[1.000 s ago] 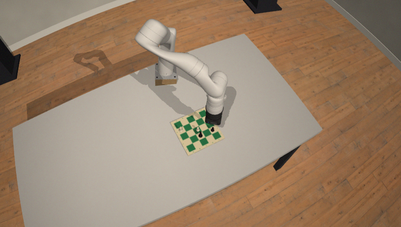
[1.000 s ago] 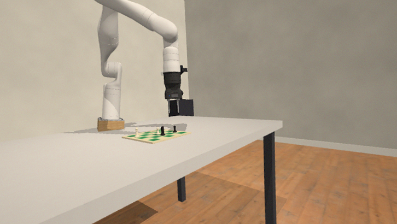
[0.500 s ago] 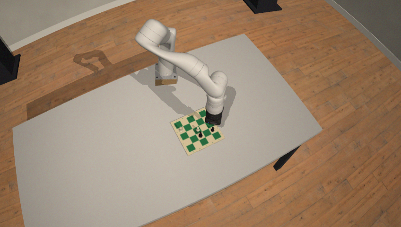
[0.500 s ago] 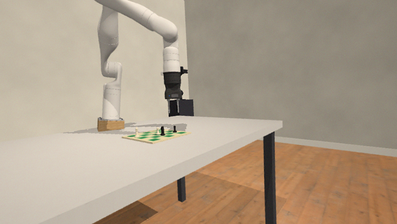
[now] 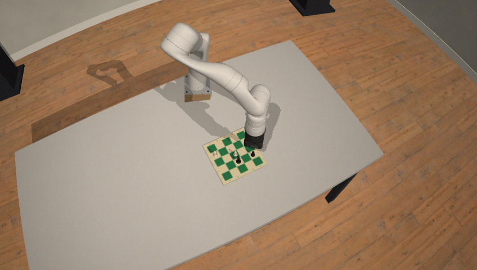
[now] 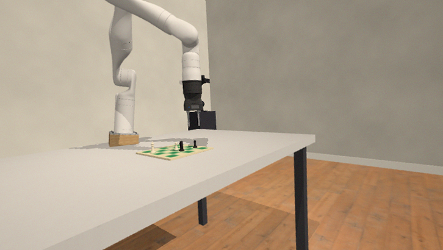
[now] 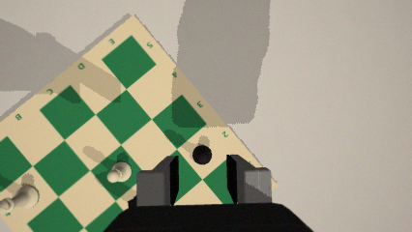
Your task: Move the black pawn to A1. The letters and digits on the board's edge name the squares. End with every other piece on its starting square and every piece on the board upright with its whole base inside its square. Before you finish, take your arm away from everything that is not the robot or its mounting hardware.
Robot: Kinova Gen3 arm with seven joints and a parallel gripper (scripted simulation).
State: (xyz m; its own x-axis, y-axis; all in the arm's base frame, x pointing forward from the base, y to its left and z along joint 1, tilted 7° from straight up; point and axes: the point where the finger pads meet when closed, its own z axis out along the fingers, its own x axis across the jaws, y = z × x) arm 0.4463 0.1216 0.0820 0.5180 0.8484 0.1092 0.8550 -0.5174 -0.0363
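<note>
Now: hand 10 cm above the black pawn. The rest, counted from my hand: chessboard (11 cm below, 8 cm to the right, 3 cm behind); then black knight (9 cm below, 7 cm to the right, 1 cm ahead); then white pawn (10 cm below, 7 cm to the right, 3 cm behind).
</note>
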